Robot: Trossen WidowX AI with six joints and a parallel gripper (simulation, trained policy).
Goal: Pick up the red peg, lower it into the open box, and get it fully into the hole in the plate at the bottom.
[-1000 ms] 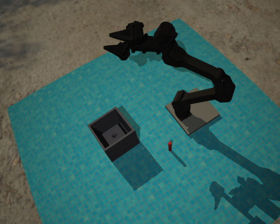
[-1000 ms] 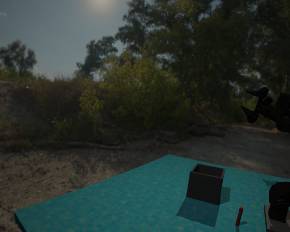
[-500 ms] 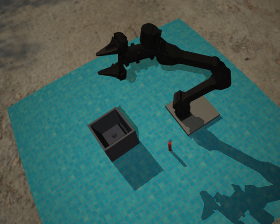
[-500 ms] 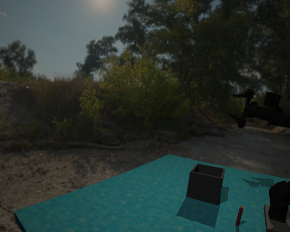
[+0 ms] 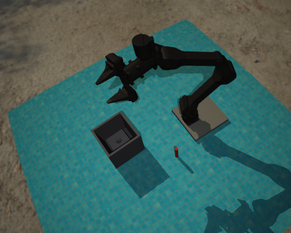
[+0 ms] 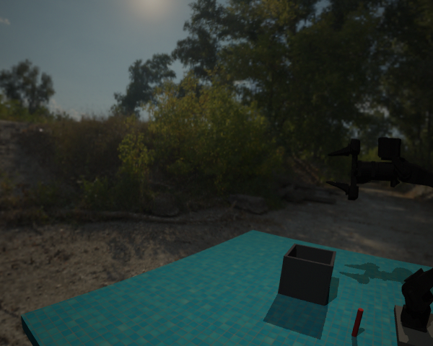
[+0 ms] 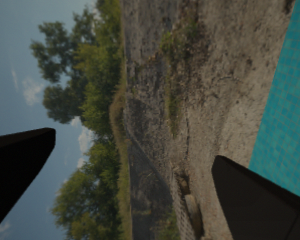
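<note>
My gripper tip is now 18 cm past the red peg, 15 cm to the right of it and 39 cm above it. Round my gripper tip: plate: 2 cm ahead, 3 cm to the right, 39 cm below.
</note>
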